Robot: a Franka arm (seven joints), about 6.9 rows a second.
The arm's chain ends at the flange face. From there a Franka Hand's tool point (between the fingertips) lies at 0.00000 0.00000 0.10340 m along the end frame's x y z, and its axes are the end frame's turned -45 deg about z.
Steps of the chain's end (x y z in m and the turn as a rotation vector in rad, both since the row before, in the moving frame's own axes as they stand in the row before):
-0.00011 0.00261 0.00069 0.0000 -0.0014 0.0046
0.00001 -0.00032 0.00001 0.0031 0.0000 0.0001
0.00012 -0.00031 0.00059 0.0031 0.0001 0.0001
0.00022 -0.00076 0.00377 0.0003 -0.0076 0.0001
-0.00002 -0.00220 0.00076 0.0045 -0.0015 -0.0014
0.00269 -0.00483 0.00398 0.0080 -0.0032 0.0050
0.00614 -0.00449 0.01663 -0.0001 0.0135 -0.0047
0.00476 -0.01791 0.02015 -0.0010 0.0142 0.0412
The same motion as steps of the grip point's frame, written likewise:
-0.00203 0.00167 0.00069 0.0010 -0.0010 0.0046
0.00046 -0.00045 0.00001 0.0022 0.0022 0.0001
0.00054 -0.00035 0.00059 0.0021 0.0023 0.0001
0.00016 -0.00096 0.00377 0.0056 -0.0052 0.0001
0.00176 -0.00201 0.00076 0.0042 0.0021 -0.0014
0.00567 -0.00233 0.00398 0.0079 0.0034 0.0050
0.00850 0.00216 0.01662 -0.0096 0.0095 -0.0047
0.01697 -0.00817 0.02014 -0.0107 0.0093 0.0412

